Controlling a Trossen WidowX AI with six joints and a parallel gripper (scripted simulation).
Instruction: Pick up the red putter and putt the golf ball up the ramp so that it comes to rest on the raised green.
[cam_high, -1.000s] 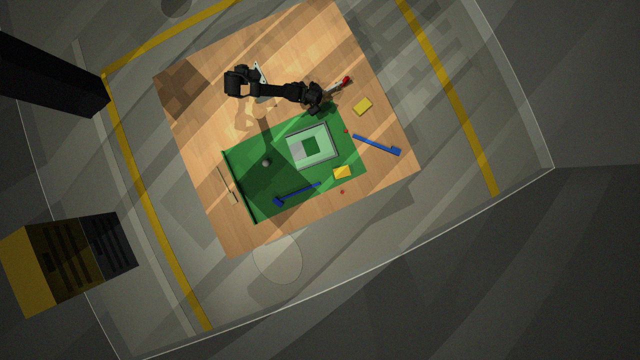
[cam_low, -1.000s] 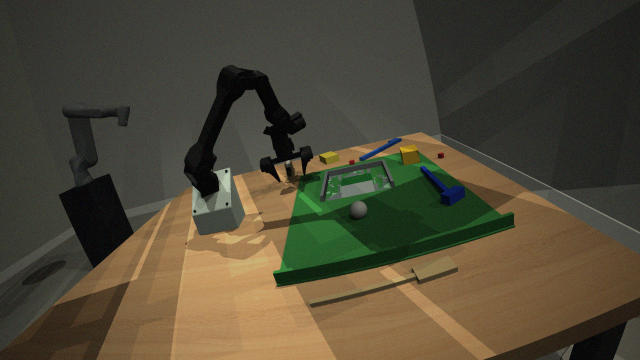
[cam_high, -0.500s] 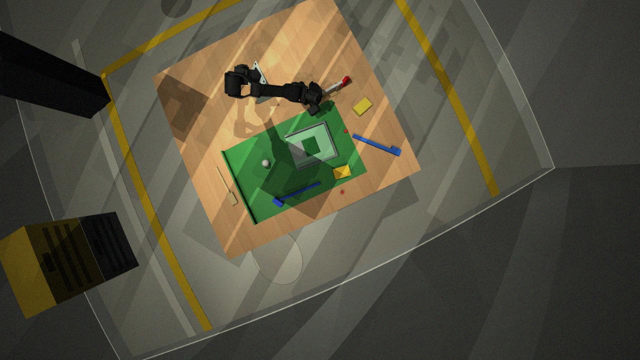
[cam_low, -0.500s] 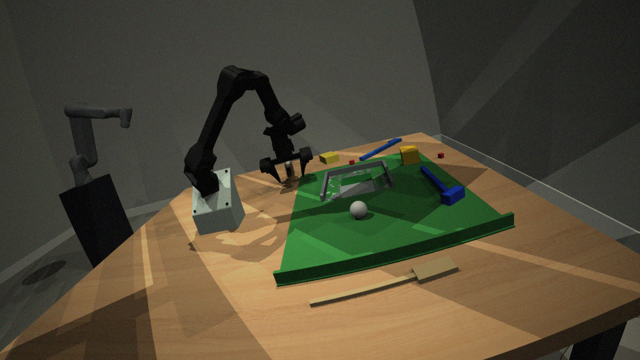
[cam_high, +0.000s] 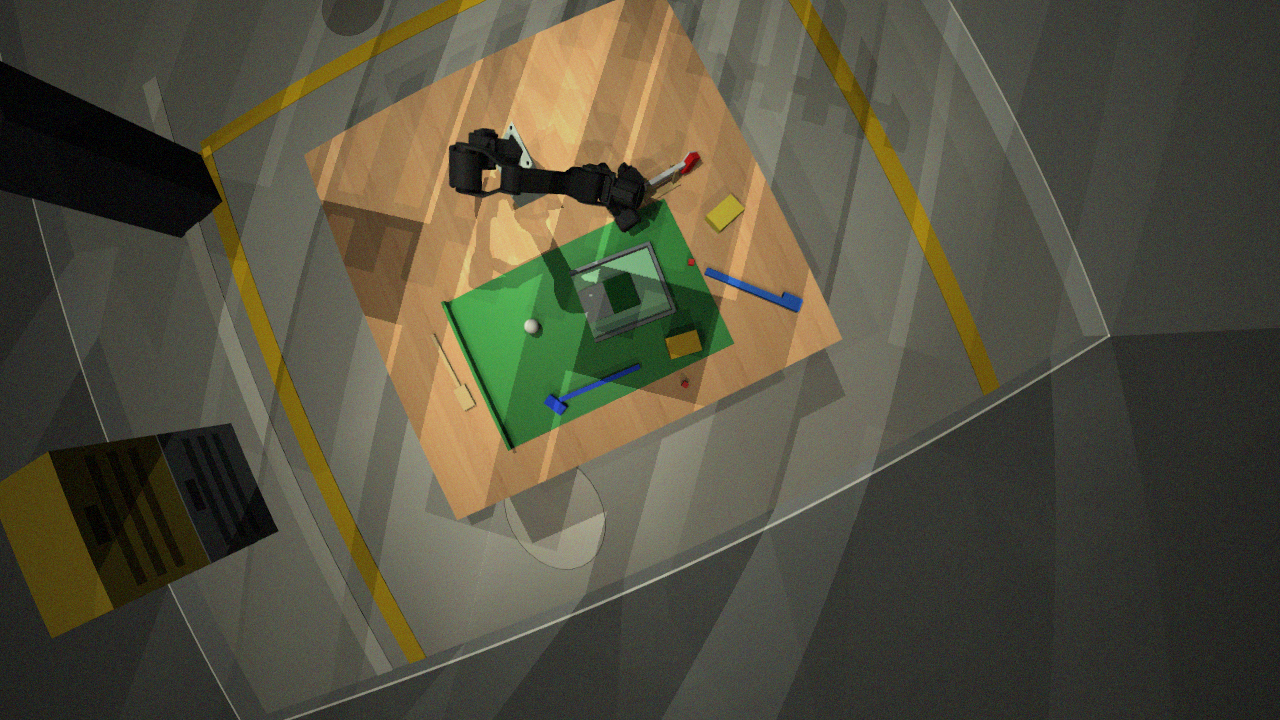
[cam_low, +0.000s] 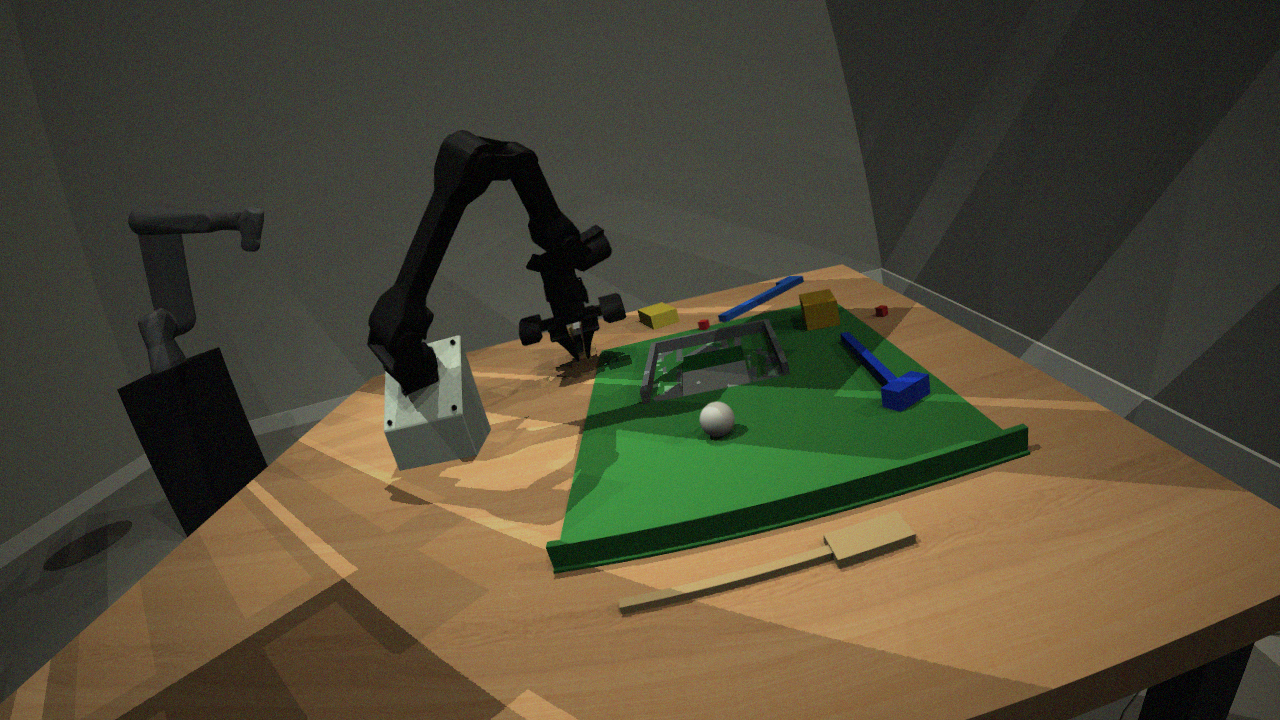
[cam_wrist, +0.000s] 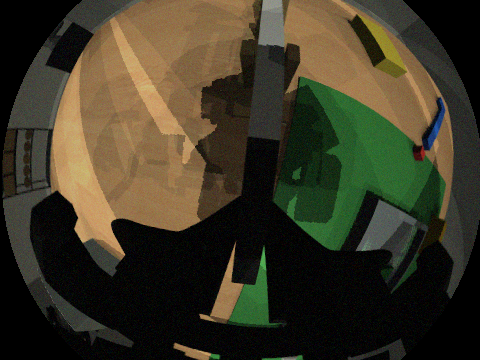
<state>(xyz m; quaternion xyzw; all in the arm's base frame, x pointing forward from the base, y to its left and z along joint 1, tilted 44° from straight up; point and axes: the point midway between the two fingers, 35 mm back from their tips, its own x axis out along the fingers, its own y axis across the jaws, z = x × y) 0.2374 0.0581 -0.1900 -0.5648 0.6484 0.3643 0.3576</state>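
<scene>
Right now my gripper tip is 11 cm to the right of the red putter and 3 cm below it. Round my gripper tip: white golf ball: 41 cm to the right, 15 cm ahead, 1 cm below; green mat: 27 cm to the right, 22 cm ahead, 3 cm below; small wooden stand: 13 cm to the left.
</scene>
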